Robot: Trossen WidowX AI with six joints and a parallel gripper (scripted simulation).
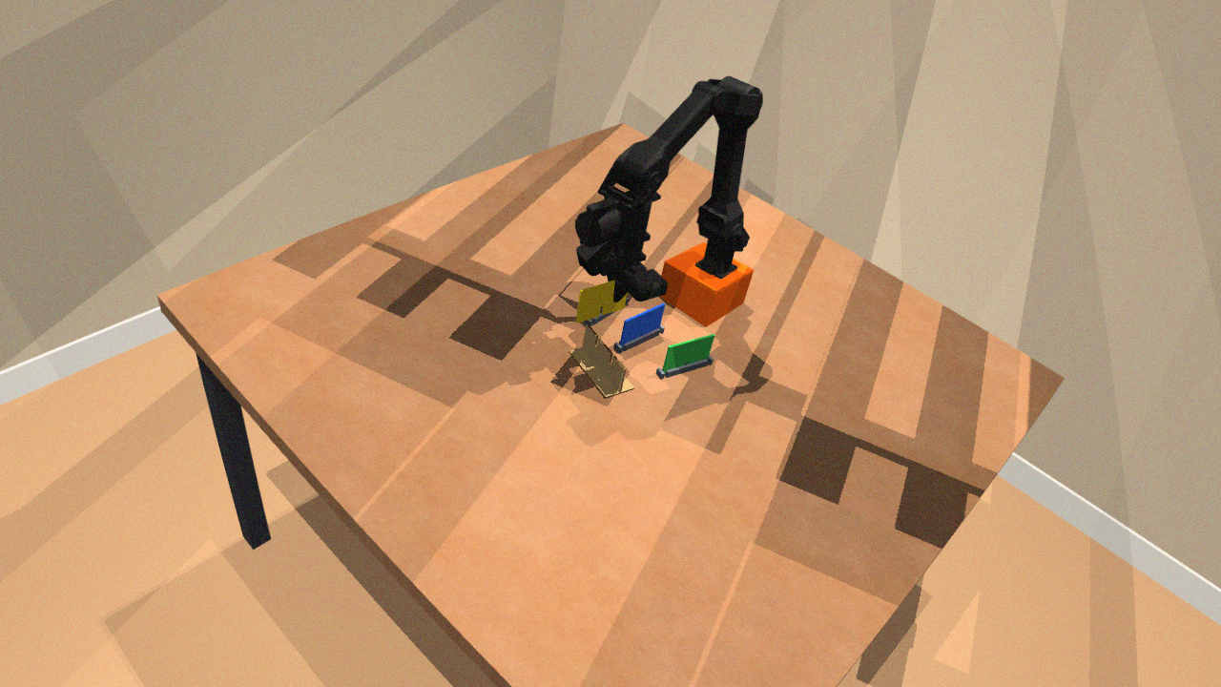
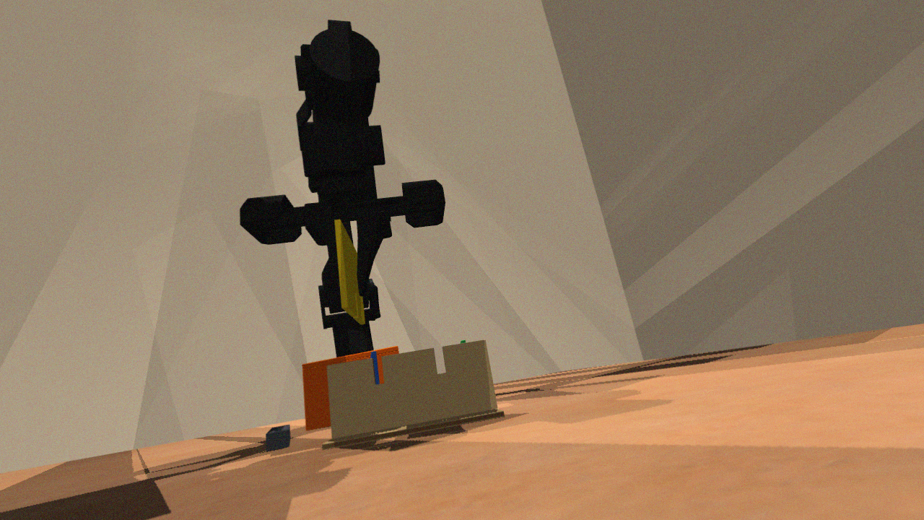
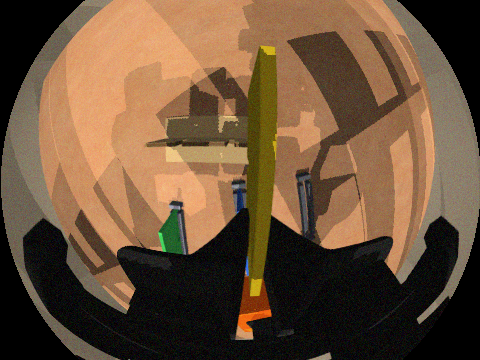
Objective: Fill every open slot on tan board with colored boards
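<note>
The tan board is 50 mm ahead of my gripper tip, 30 mm to the left of it and 100 mm below it. The rest, counted from my gripper tip: blue board: 70 mm behind, 20 mm to the left, 90 mm below; green board: 70 mm behind, 130 mm to the left, 90 mm below; yellow board: 30 mm ahead, 10 mm to the right.
</note>
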